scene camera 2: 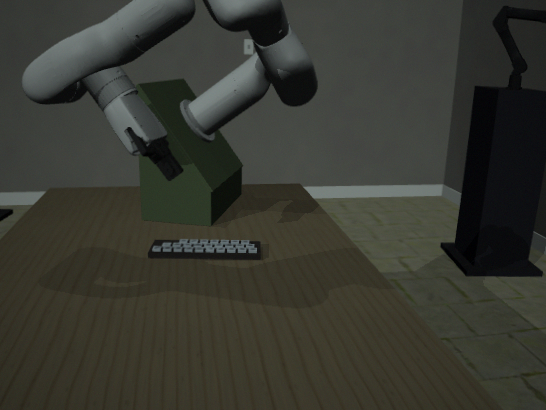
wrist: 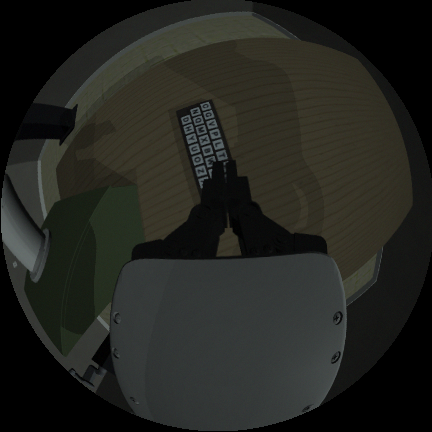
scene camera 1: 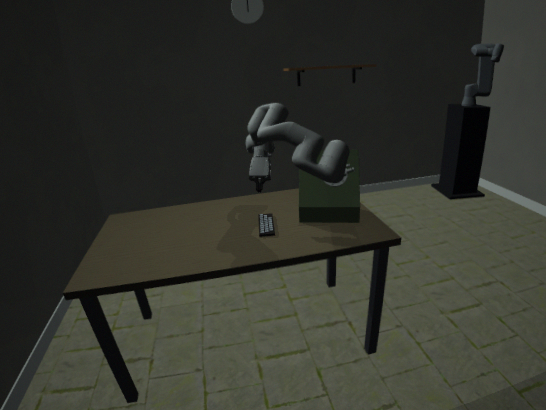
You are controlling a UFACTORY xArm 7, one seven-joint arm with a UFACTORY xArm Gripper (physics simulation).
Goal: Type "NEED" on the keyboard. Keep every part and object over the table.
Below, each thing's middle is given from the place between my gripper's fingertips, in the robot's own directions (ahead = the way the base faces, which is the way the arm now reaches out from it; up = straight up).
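My hand, from the black keyboard (scene camera 2: 194, 248): 150 mm above, 50 mm to the right, 20 mm past.
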